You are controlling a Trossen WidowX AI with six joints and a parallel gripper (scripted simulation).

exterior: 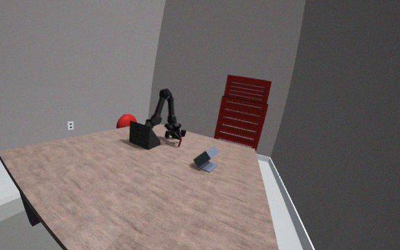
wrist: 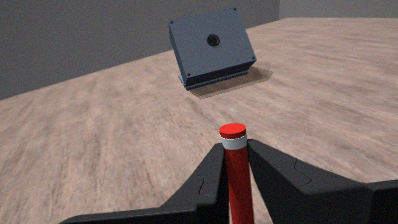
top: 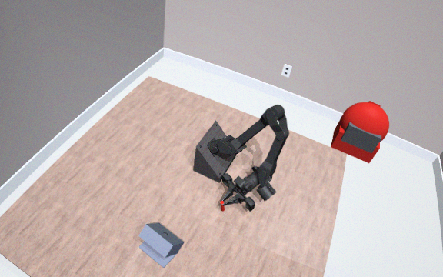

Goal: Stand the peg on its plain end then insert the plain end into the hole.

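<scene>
Now: the red peg 10 mm below my gripper tip. Also, from my gripper tip: sloped panel (270 mm ahead, 110 mm to the right, 10 mm below).
</scene>
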